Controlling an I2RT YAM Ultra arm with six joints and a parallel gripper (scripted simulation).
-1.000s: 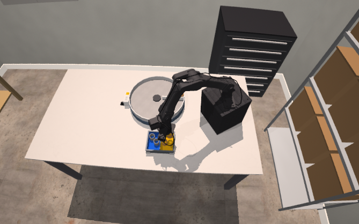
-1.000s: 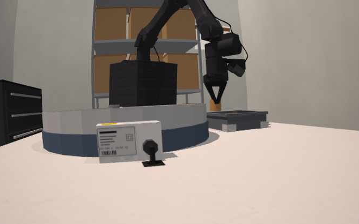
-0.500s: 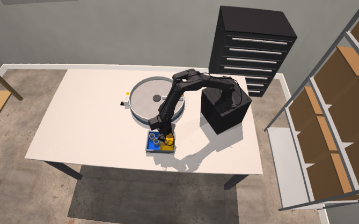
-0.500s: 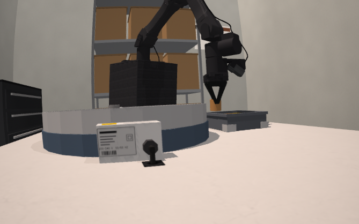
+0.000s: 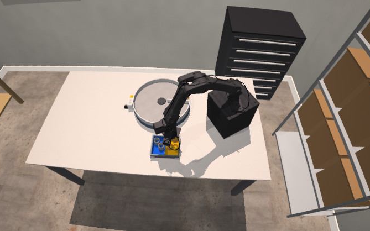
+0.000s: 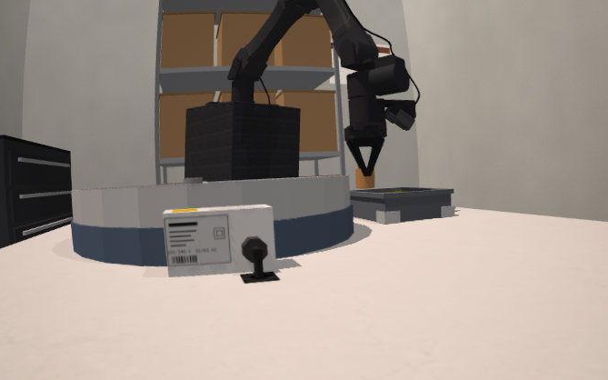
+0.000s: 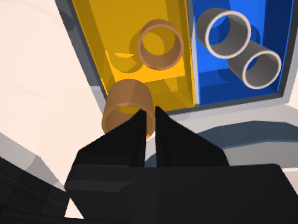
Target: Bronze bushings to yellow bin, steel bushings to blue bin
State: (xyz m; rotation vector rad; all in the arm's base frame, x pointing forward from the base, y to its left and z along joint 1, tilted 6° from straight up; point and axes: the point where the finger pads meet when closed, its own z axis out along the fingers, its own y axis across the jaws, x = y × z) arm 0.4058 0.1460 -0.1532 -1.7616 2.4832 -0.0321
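Right now my hand is 4 cm to the right of the yellow bin and 7 cm above it. Also, from my hand: blue bin: 9 cm ahead, 3 cm to the left, 7 cm below; round grey turntable: 6 cm ahead, 32 cm to the right, 3 cm below.
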